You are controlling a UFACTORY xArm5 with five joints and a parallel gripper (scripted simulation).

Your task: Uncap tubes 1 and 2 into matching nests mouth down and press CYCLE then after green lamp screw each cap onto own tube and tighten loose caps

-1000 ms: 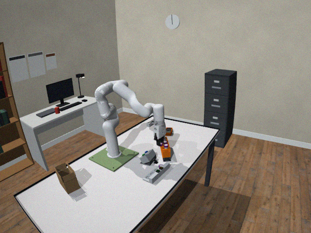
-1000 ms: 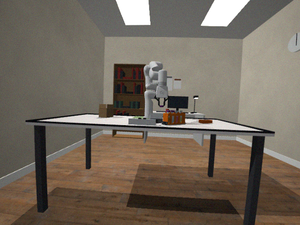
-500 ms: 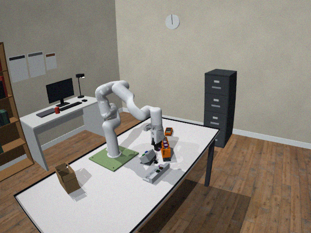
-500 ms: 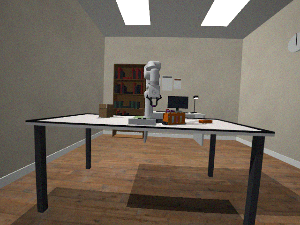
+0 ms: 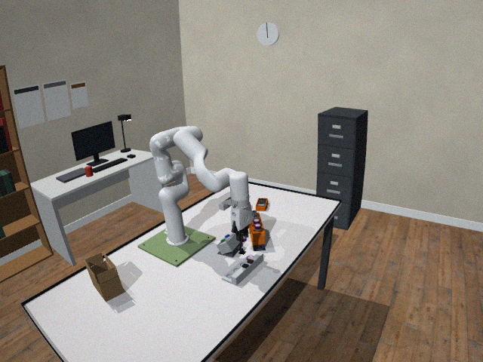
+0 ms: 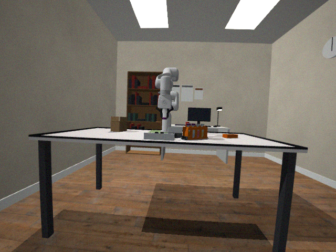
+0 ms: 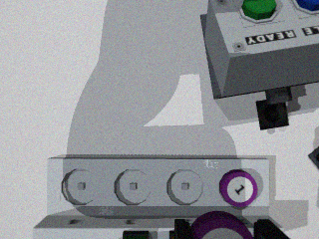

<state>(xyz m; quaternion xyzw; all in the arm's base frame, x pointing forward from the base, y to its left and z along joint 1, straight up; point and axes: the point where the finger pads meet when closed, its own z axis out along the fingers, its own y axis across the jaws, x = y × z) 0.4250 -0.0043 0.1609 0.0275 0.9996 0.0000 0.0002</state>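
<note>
My hand is 50 mm to the right of the purple cap marked 1 and 160 mm above it. From my hand the other things lie so: purple cap marked 2 (20 mm below); then cap 4 (30 mm behind, 190 mm to the left, 60 mm below); then green ready key (160 mm behind, 60 mm to the left, 110 mm below).
</note>
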